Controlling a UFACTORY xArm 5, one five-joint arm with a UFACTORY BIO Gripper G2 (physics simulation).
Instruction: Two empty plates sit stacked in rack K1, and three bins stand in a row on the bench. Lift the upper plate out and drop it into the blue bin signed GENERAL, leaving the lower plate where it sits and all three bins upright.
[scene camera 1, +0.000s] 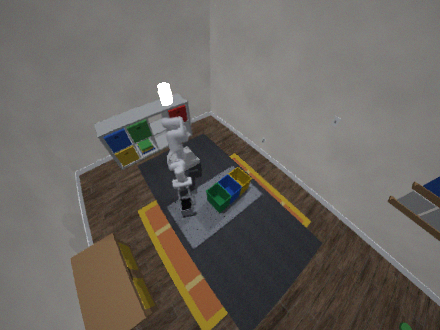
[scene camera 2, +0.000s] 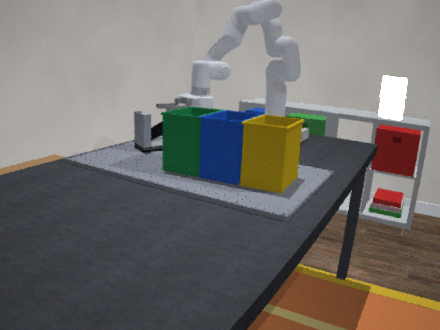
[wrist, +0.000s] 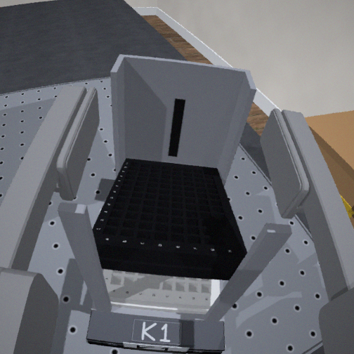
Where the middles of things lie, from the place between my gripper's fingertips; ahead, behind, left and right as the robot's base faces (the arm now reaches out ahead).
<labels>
I see the black gridded plate (wrist: 161, 218) 2 cm ahead of my hand, 1 cm to the right of it and 9 cm below it. From my hand the other things lie so: blue bin (scene camera 2: 221, 138) (7 cm ahead, 39 cm to the left, 7 cm below); green bin (scene camera 2: 182, 127) (10 cm ahead, 26 cm to the left, 7 cm below); pale plate (wrist: 125, 289) (2 cm ahead, 1 cm to the right, 13 cm below).
</labels>
